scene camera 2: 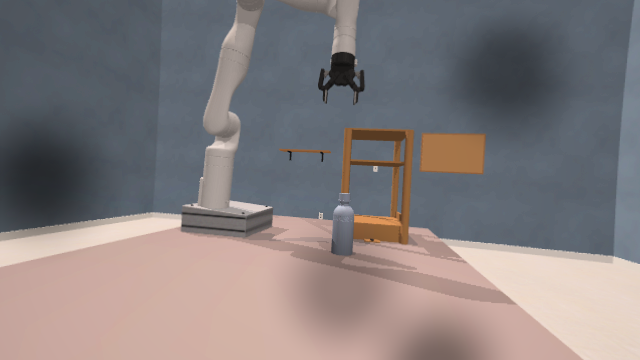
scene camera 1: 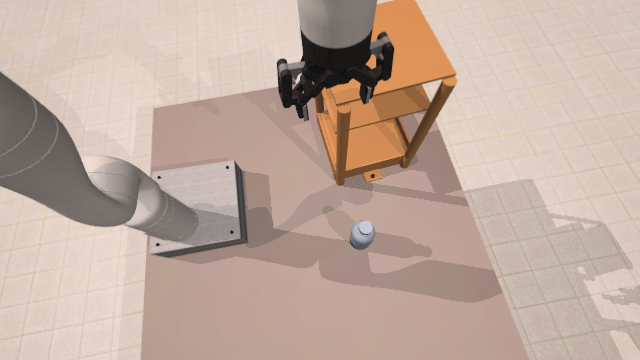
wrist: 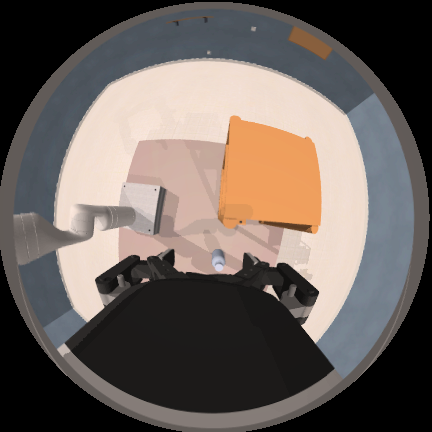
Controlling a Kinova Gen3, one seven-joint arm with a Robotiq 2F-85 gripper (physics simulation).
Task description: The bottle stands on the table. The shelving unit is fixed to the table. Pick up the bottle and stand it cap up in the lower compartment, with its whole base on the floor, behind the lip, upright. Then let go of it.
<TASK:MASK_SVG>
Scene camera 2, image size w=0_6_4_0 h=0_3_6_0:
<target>gripper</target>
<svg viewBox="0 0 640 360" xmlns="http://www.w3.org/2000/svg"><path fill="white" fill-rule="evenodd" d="M337 52L332 55L330 71L321 69L318 88L323 91L323 101L327 104L328 90L334 84L337 86L349 85L354 91L353 105L358 102L358 93L363 92L365 88L364 71L354 71L355 56L353 54ZM355 76L357 76L357 78L360 79L360 87L358 87L353 80ZM329 75L331 79L324 86L324 78L326 78L327 75Z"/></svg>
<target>blue-grey bottle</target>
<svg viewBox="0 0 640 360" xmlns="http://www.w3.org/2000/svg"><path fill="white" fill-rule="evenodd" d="M339 193L338 201L340 201L340 205L333 212L331 253L349 256L353 253L354 211L349 206L349 202L351 202L350 194Z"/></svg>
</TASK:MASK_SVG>
